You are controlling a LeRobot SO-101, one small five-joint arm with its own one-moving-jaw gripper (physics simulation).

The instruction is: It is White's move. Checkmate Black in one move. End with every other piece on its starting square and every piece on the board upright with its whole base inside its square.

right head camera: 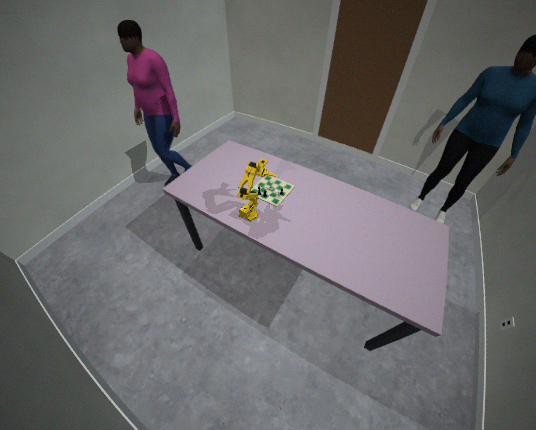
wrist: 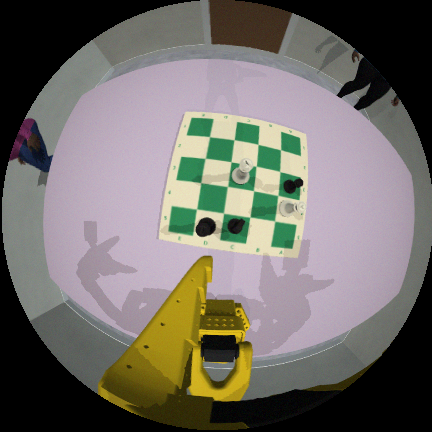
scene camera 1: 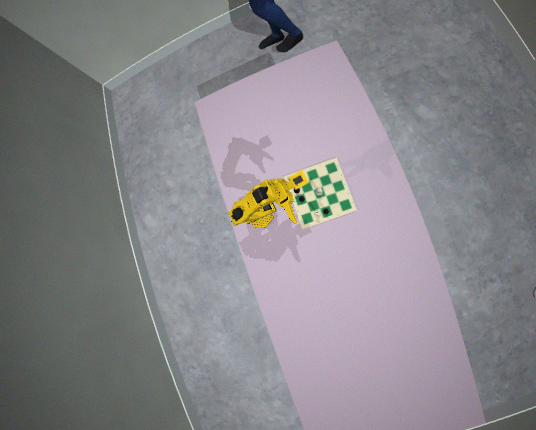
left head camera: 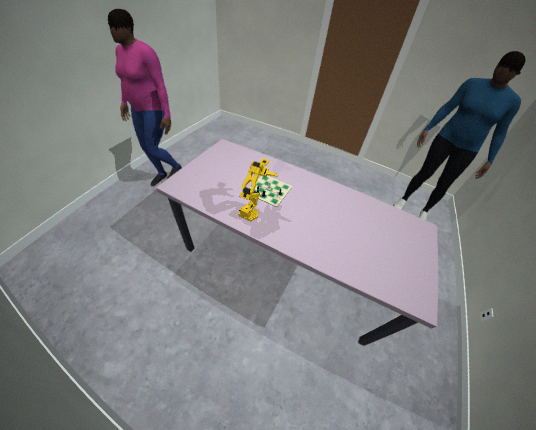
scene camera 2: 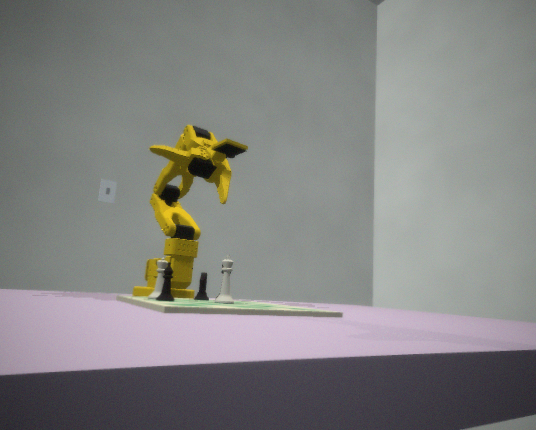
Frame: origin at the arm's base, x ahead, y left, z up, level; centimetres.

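Where they show: hand, tool point: (right head camera: pixel 260 175) (wrist: pixel 211 265) (left head camera: pixel 261 175) (scene camera 2: pixel 222 201); arm's base, link origin: (right head camera: pixel 250 211) (wrist: pixel 218 312) (scene camera 1: pixel 265 212) (left head camera: pixel 250 211).
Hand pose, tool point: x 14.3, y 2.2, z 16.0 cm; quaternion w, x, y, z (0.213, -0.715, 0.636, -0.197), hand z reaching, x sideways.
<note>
Each offset is from my tool point to the top centre of the thing. Level surfaces: height alone.
The green and cream chessboard (scene camera 1: pixel 350 212) (scene camera 2: pixel 300 313) (wrist: pixel 175 114) lies on the table. One white crowned piece {dz -9.1, dx +8.2, dy -2.2 cm} (scene camera 1: pixel 319 191) (scene camera 2: pixel 226 285) (wrist: pixel 240 176) stands on C3. A second white piece {dz -10.1, dx +4.5, dy -9.8 cm} (scene camera 1: pixel 317 214) (scene camera 2: pixel 158 288) (wrist: pixel 286 208) stands on A4. A black piece {dz -11.1, dx +7.9, dy -10.0 cm} (scene camera 1: pixel 326 211) (scene camera 2: pixel 167 290) (wrist: pixel 289 186) stands on A3, another black piece {dz -11.5, dx +1.0, dy -2.4 cm} (scene camera 1: pixel 301 199) (wrist: pixel 235 226) on C5 and a black piece {dz -9.1, dx +0.4, dy +1.6 cm} (scene camera 1: pixel 297 190) (wrist: pixel 205 227) on D5. All look upright. My gripper (scene camera 2: pixel 187 175) is fully open and empty, high above the board's row-5 side. In the wrist view the moving jaw does not show.
The pink table {dz -16.0 cm} (left head camera: pixel 350 240) (right head camera: pixel 360 240) (scene camera 1: pixel 360 310) carries the arm's base (left head camera: pixel 248 214) (right head camera: pixel 248 214) beside the board. A person in pink (left head camera: pixel 142 75) (right head camera: pixel 152 80) and a person in blue (left head camera: pixel 475 110) (right head camera: pixel 495 100) stand beyond the table.
</note>
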